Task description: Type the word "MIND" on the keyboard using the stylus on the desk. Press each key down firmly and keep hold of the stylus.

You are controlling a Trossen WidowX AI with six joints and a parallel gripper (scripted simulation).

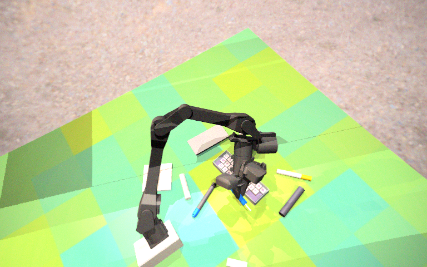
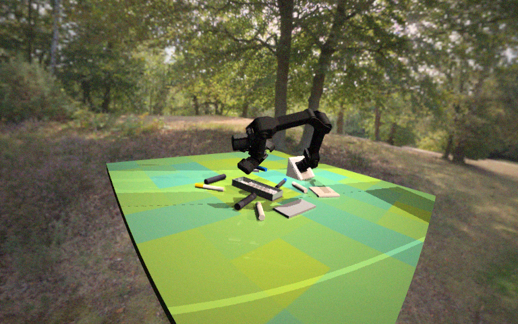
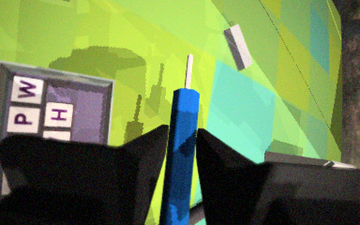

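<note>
The blue stylus lies 10 mm to the right of my gripper tip. Round my gripper tip: grey slab (280 mm to the left, 70 mm below, 60 mm ahead); then M key (170 mm to the left, 60 mm below, 50 mm ahead); then N key (130 mm to the left, 80 mm ahead, 60 mm below).
</note>
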